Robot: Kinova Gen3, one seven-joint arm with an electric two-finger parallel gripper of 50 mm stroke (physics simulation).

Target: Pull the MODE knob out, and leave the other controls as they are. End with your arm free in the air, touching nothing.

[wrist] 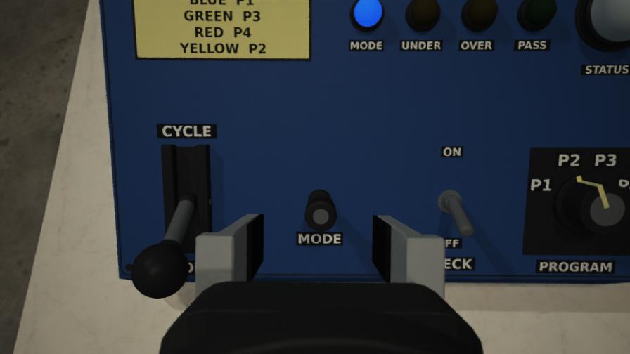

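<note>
The MODE knob (320, 212) is a small black knob with a grey end face. It stands out from the blue panel (280, 110), above its MODE label. The MODE lamp (368, 13) at the top glows blue. My gripper (317, 238) is open, with nothing between its fingers. Its fingertips are in front of the panel, to the left and right of the knob's line and a little lower in the view, apart from the knob.
The CYCLE lever (177, 222) with its black ball is at the left, close to the left finger in the view. The CHECK toggle (459, 215) points down at the right. The PROGRAM dial (606, 214) is further right. A pale table (550, 325) lies below the panel.
</note>
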